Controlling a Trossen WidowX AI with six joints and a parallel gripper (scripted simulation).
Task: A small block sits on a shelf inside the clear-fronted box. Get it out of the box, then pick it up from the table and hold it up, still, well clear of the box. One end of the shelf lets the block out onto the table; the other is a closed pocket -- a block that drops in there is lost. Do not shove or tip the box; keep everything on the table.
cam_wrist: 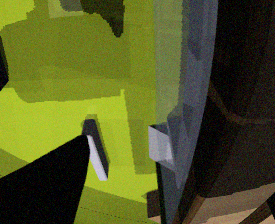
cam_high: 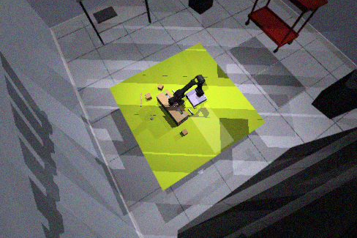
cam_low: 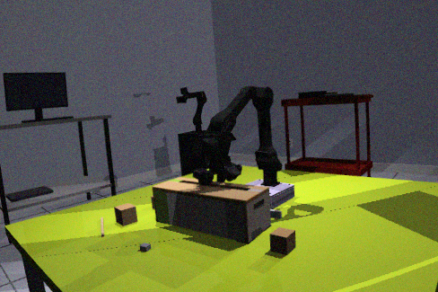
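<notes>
Now: the tan block 50 mm ahead of my gripper tip and 30 mm to the right of it. From my gripper tip the other things lie so: long brown box 40 mm to the left, 40 mm ahead, 20 mm below; then thin stick 300 mm to the right, 260 mm ahead, 80 mm below.
</notes>
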